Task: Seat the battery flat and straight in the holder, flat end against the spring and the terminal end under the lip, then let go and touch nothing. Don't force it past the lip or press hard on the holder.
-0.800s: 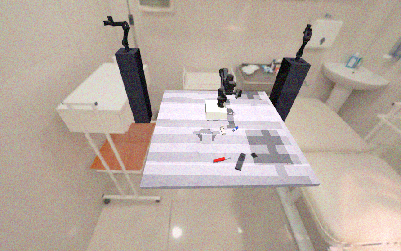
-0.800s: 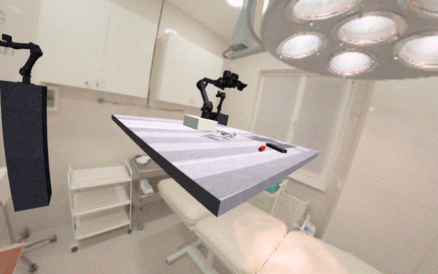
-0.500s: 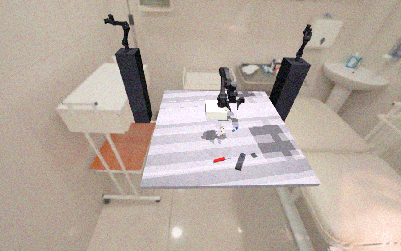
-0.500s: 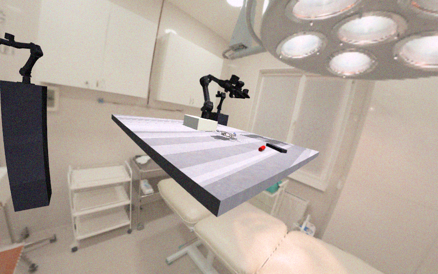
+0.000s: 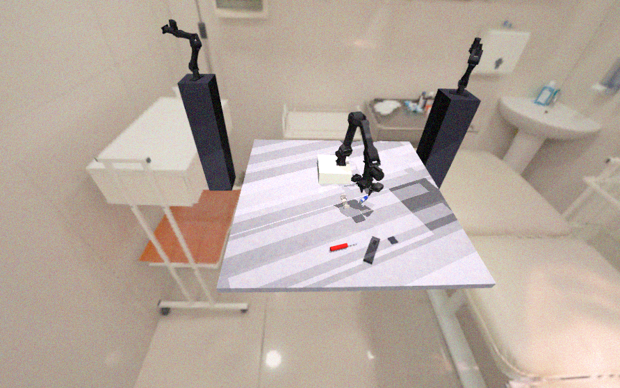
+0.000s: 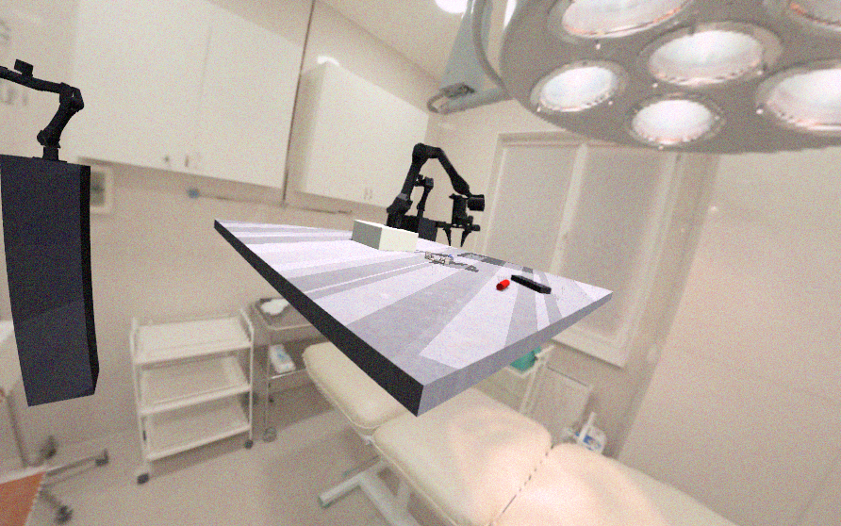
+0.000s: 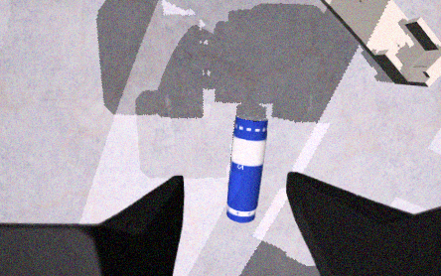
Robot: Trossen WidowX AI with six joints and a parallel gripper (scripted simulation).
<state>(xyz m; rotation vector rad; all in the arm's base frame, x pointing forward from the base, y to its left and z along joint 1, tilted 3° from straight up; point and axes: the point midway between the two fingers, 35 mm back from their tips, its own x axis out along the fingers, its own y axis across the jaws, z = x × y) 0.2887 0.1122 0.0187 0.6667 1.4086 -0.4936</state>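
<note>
My gripper tip is 50 mm above the white battery and 20 mm past it. Also, from my gripper tip: dark square piece (300 mm ahead, 100 mm to the left, 60 mm below); then black bar (360 mm ahead, 50 mm below, 30 mm to the right); then red screwdriver (330 mm ahead, 160 mm to the right, 50 mm below).
</note>
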